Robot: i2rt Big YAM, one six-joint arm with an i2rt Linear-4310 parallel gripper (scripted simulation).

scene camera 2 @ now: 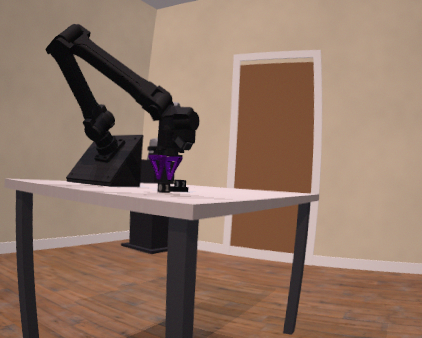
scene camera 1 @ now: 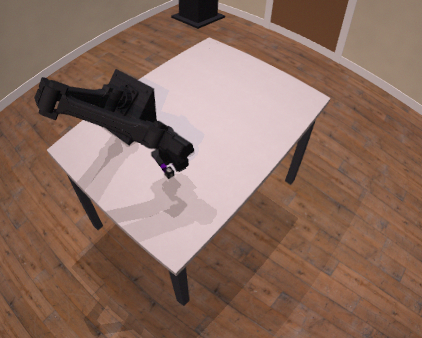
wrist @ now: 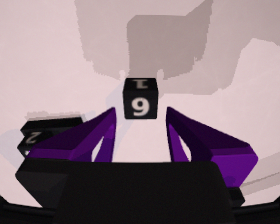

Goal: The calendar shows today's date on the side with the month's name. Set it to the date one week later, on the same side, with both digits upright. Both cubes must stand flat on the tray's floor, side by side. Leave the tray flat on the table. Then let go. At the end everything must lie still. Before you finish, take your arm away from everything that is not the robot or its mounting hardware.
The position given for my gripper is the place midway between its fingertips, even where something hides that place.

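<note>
I can see my gripper (scene camera 2: 164, 179), and that same gripper (wrist: 141, 113) shows as well.
</note>
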